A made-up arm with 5 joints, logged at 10 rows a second.
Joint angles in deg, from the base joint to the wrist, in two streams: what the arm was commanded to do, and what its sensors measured. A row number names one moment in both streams.
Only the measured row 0 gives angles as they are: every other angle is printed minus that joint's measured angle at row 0.
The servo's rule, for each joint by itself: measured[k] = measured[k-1] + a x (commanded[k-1-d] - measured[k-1]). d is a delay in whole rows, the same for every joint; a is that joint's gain. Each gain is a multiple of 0.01, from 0.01 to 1. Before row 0 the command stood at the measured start. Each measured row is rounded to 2 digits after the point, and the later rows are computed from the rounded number. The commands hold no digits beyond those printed.
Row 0, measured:
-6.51, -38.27, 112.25, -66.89, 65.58
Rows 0 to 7, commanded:
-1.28, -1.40, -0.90, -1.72, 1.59
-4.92, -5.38, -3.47, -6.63, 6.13
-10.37, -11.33, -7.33, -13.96, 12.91
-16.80, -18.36, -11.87, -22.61, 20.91
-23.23, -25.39, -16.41, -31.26, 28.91
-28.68, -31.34, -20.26, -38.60, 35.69
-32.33, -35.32, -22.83, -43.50, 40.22
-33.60, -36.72, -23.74, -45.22, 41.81
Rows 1 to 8, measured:
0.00, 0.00, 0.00, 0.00, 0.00
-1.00, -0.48, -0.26, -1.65, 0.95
-4.06, -2.15, -1.19, -6.43, 4.06
-8.98, -5.27, -2.97, -13.66, 9.37
-15.08, -9.72, -5.55, -22.25, 16.29
-21.44, -15.05, -8.70, -30.90, 23.86
-27.09, -20.59, -12.05, -38.29, 30.96
-31.18, -25.60, -15.18, -43.29, 36.52
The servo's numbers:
d 1
a 0.78 0.34 0.29 0.96 0.60

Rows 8 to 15, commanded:
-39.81, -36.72, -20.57, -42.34, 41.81
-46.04, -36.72, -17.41, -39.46, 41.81
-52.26, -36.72, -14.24, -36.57, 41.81
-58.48, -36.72, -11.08, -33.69, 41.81
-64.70, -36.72, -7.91, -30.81, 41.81
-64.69, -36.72, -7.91, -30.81, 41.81
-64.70, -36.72, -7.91, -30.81, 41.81
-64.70, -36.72, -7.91, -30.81, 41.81
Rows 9 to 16, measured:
-33.07, -29.38, -17.66, -45.14, 39.69
-38.33, -31.88, -18.50, -42.45, 40.96
-44.34, -33.53, -18.18, -39.58, 41.47
-50.52, -34.61, -17.04, -36.69, 41.67
-56.73, -35.33, -15.31, -33.81, 41.75
-62.95, -35.80, -13.16, -30.93, 41.79
-64.31, -36.11, -11.64, -30.81, 41.80
-64.61, -36.32, -10.56, -30.81, 41.81

